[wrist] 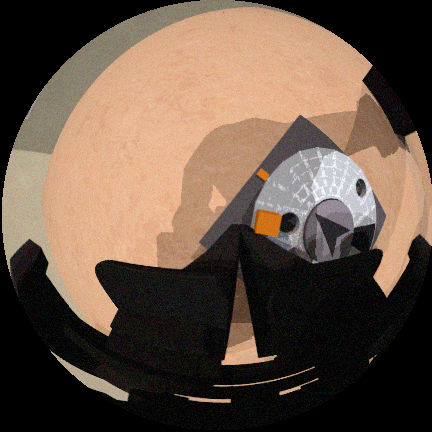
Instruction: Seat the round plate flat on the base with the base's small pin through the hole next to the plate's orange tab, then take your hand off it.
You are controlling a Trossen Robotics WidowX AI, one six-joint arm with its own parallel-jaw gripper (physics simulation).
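Frame: origin at the arm's base, x down, y right, z back, level; millimetres.
Where they show: gripper, between the fingertips: (237, 230).
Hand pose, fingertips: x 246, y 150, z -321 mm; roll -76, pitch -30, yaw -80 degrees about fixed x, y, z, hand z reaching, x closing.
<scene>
After its pixels a point has its place.
The round plate (290, 187) {x 237, y 136, z -283 mm}, light grey with white lines, lies over the dark square base (285, 145) {x 250, y 149, z -255 mm} at the right of the wrist view. A round grey hub with a dark arrow (330, 230) {x 235, y 100, z -291 mm} shows at its middle. The plate's orange tab (268, 223) {x 222, y 139, z -307 mm} is at its left side, with a dark hole (289, 222) {x 250, y 123, z -300 mm} beside it; no pin can be made out in that hole. A small orange mark (263, 175) {x 249, y 153, z -283 mm} is on the base's upper left edge. My gripper (237, 230) {x 246, y 150, z -321 mm} is shut and empty, its tips just left of and below the tab, covering the plate's lower part.
The base rests on a light wood-coloured table top (135, 125) {x 274, y 308, z -281 mm}, with the arm's shadow across it. The table's edge curves along the left, with grey and beige floor (25, 185) beyond. Dark parts show at the upper right and at both lower sides.
</scene>
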